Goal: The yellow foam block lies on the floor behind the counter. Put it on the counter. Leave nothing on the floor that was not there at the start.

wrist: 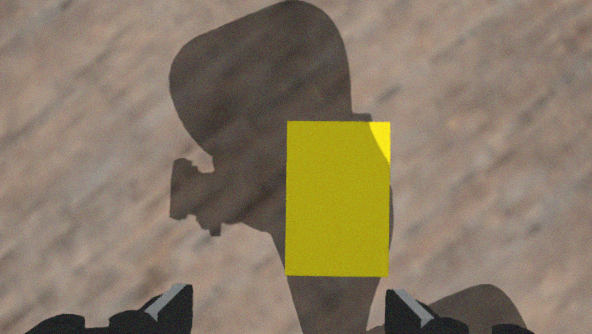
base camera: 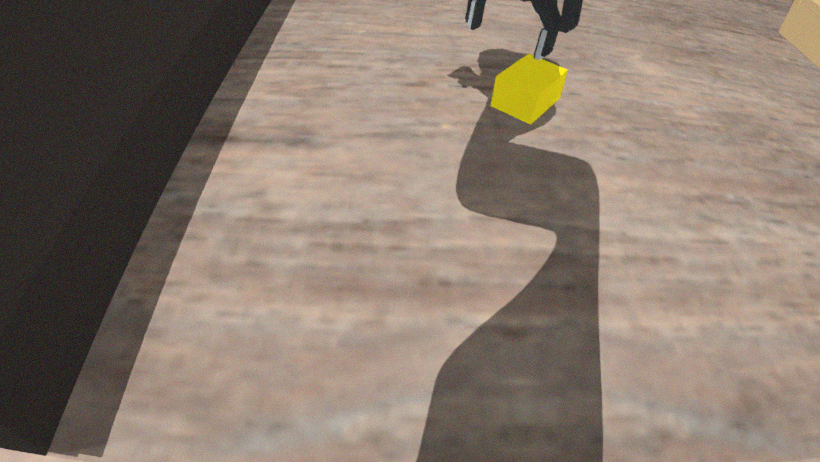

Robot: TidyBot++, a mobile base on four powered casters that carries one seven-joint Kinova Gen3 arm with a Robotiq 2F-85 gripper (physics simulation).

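Places are measured from the arm's base along level axes (x left, y back, z up), in metres.
Where they show: gripper, between the fingertips: point(wrist: 289, 309) point(base camera: 505, 42).
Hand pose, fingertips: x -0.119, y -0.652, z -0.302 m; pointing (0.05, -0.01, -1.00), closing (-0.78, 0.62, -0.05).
Note:
After its pixels a point has its place.
The yellow foam block point(base camera: 525, 91) @[x -0.150, y -0.629, z -0.355 m] point(wrist: 337, 200) @[x -0.167, y -0.672, z -0.351 m] lies flat on the floor, mostly in the arm's shadow. In the wrist view its long sides run up and down the view, and it lies right of the middle between the fingers, near the right finger's line. My gripper point(base camera: 507, 34) @[x -0.119, y -0.652, z -0.302 m] point(wrist: 289, 309) @[x -0.119, y -0.652, z -0.302 m] is open and empty. Its fingertips are above and behind the block in the base camera view, with one fingertip overlapping the block's top edge. How high the fingertips stand above the block is hard to tell. The counter's top cannot be made out.
A tall dark surface point(base camera: 86, 143) @[x 0.190, y -0.325, z -0.221 m], which may be the counter's side, stands at the left of the base camera view, with a shadow strip along its foot. A tan box-like object point(base camera: 806, 31) @[x -0.849, y -1.020, z -0.355 m] shows at the upper right. The arm's shadow runs over the wood-patterned floor point(base camera: 344, 258) @[x 0.044, y -0.390, z -0.396 m].

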